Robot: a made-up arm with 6 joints.
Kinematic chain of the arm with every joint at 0, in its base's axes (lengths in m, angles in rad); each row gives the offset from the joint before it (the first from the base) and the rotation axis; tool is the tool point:
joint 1: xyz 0 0 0.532 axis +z
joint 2: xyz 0.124 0 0 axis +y
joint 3: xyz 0 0 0.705 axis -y
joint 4: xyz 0 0 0.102 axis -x
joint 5: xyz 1.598 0 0 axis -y
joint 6: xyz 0.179 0 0 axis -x
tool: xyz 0 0 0
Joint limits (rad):
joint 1: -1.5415..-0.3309
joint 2: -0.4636..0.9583
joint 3: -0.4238..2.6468
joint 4: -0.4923..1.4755
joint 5: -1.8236..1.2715
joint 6: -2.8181..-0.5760
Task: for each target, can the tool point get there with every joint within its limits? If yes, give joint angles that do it. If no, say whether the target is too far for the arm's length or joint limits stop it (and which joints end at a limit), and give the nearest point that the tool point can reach.
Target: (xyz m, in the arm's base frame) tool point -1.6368 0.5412 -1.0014
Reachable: no: joint limits stop it (at a limit: joint 1, joint 2, joint 3, joint 5) | nearest point -1.7499 0.5994 0.9412 | short by 1.947 m
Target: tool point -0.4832 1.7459 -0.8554
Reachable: no: joint limits stop it (at a limit: joint 2, joint 3, joint 5) | nearest point -0.4934 1.7827 0.9412 | short by 1.797 m
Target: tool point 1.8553 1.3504 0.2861
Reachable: no: joint limits stop it (at a limit: joint 1, joint 3, joint 4, joint 5) | nearest point 1.6167 -0.3754 0.2170 | short by 1.744 m
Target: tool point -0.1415 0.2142 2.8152
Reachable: yes | joints -1.1257 0.3447 2.1459 -0.2701 0.8388 -2.1029
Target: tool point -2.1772 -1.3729 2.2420
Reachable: no: too far | nearest point -1.4563 0.3127 2.1402 | short by 1.836 m
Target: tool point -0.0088 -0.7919 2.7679
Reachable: yes | joints -1.3998 0.6331 2.0397 1.1512 -1.0697 -2.4971
